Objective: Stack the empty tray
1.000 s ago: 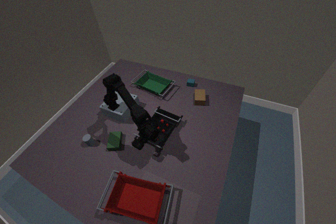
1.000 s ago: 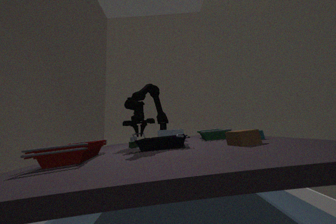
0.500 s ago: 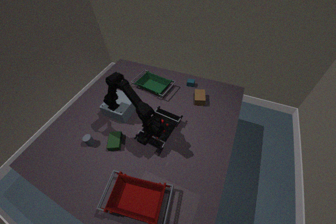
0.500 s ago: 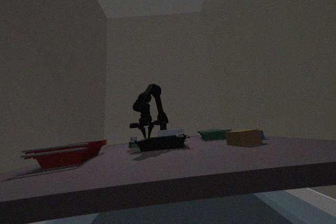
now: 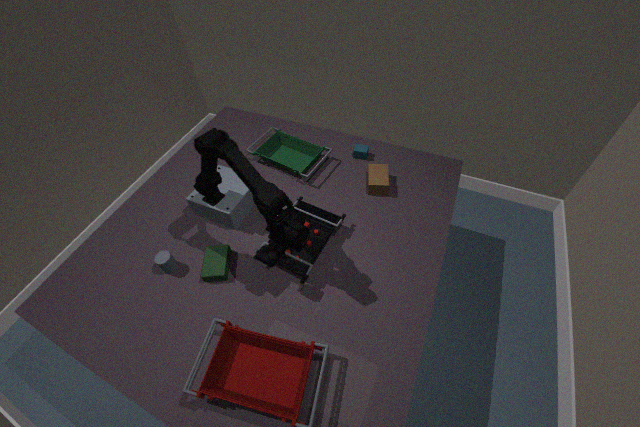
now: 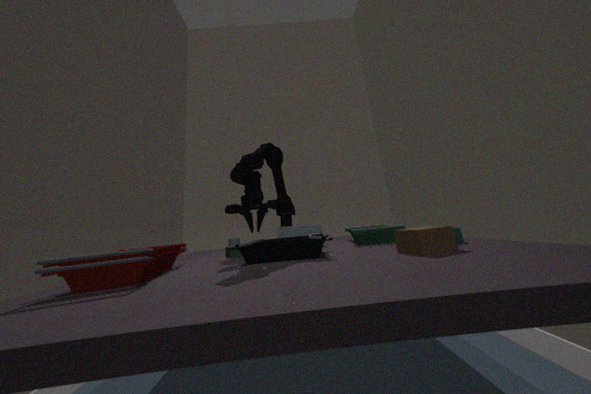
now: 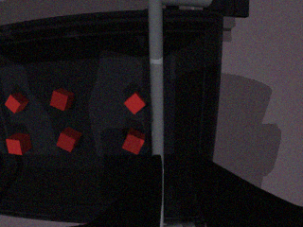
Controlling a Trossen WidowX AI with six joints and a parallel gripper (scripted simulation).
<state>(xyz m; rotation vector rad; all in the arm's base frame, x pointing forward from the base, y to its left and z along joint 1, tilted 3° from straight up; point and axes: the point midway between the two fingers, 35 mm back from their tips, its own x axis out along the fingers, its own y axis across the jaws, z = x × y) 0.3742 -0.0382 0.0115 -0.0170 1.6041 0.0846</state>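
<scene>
Right now the green tray is 320 mm behind my gripper tip, 430 mm to the left of it and 50 mm below it. Also, from my gripper tip: orange block: 90 mm ahead, 500 mm to the left, 60 mm below; grey cylinder: 360 mm behind, 240 mm to the right, 60 mm below; green block: 210 mm behind, 140 mm to the right, 70 mm below.
</scene>
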